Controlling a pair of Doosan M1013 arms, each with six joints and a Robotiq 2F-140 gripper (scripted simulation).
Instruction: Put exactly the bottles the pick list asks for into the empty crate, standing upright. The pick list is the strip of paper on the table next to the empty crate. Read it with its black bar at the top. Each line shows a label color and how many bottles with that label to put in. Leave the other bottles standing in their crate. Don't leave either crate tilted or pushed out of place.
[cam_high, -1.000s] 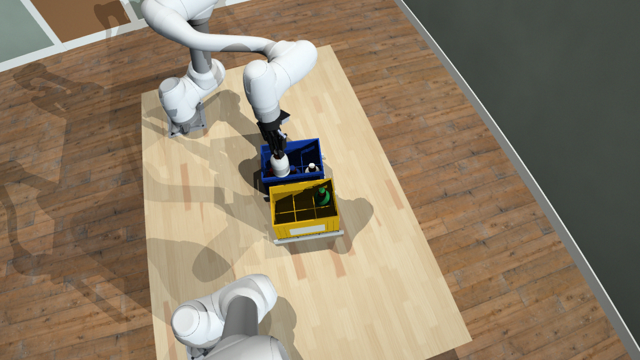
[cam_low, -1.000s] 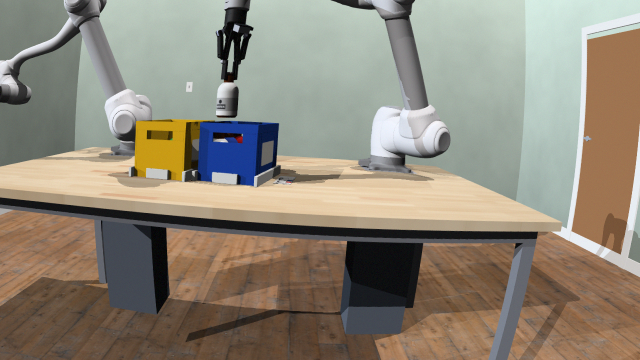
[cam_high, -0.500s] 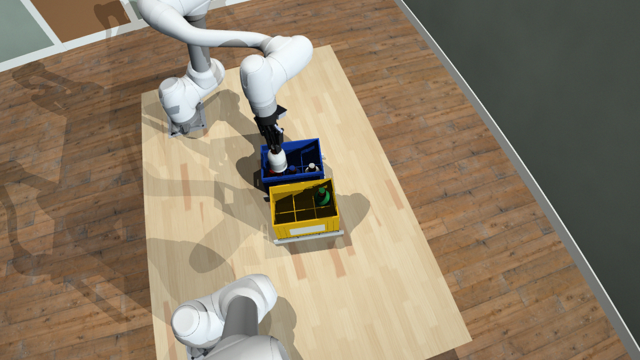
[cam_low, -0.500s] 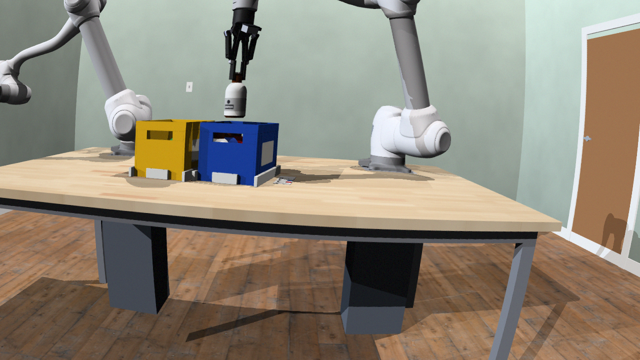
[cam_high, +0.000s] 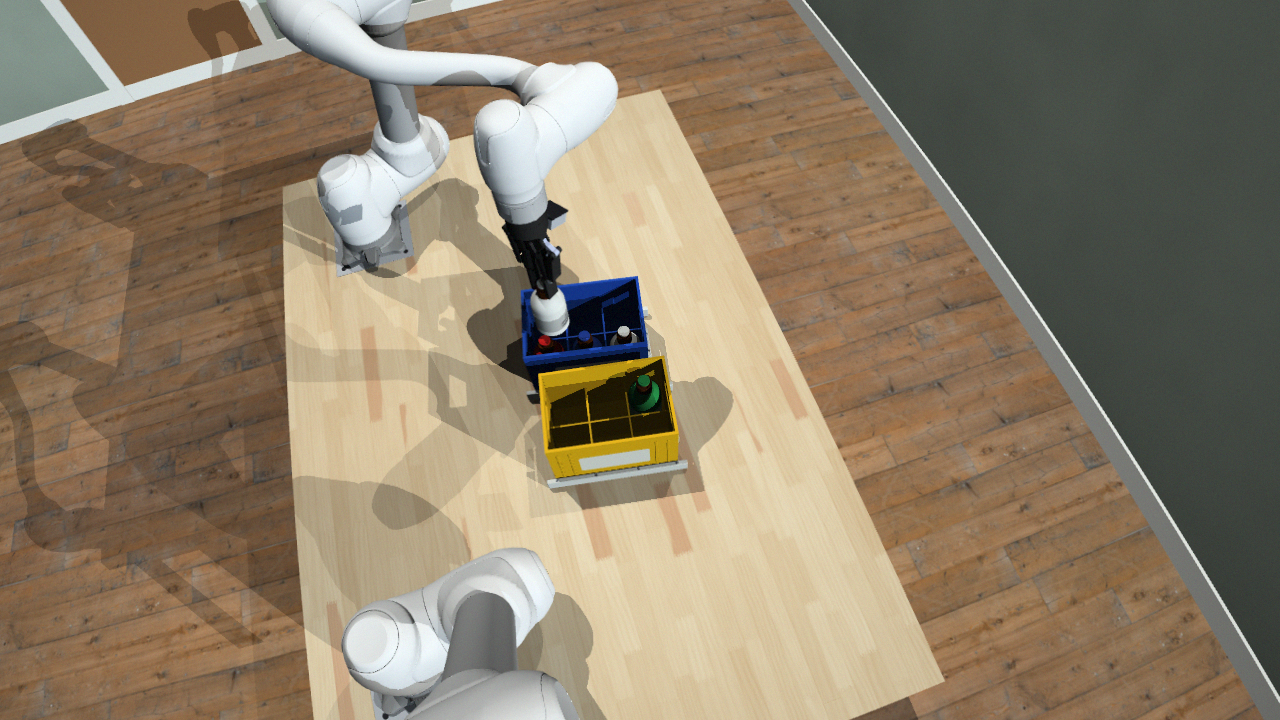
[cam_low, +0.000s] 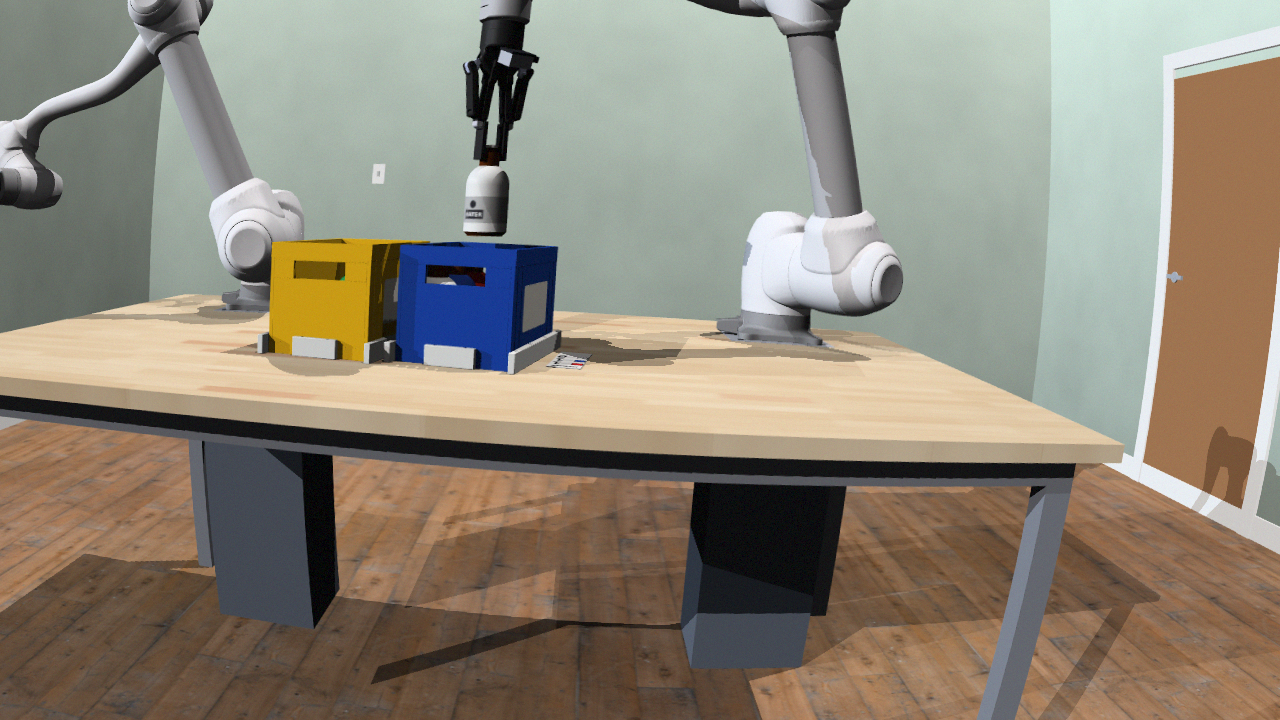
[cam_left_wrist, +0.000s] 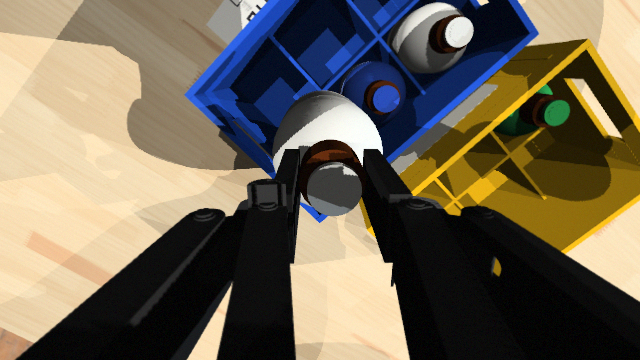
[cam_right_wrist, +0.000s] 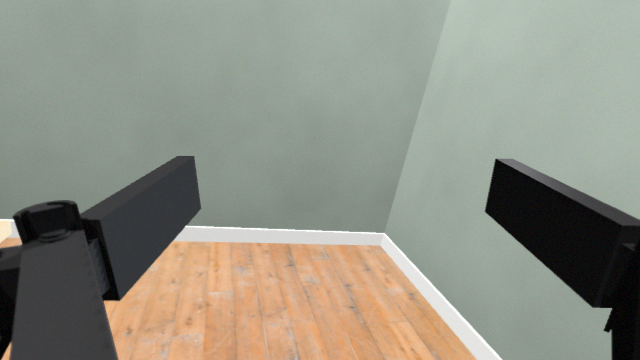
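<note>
My left gripper is now 260 mm above the red bottle, 30 mm past it and 20 mm to the left of it. Also, from my left hand: blue bottle 260 mm below, 60 mm ahead, 30 mm to the right; yellow crate 270 mm below, 210 mm to the right, 60 mm ahead; blue crate 270 mm below, 60 mm ahead, 10 mm to the left.
</note>
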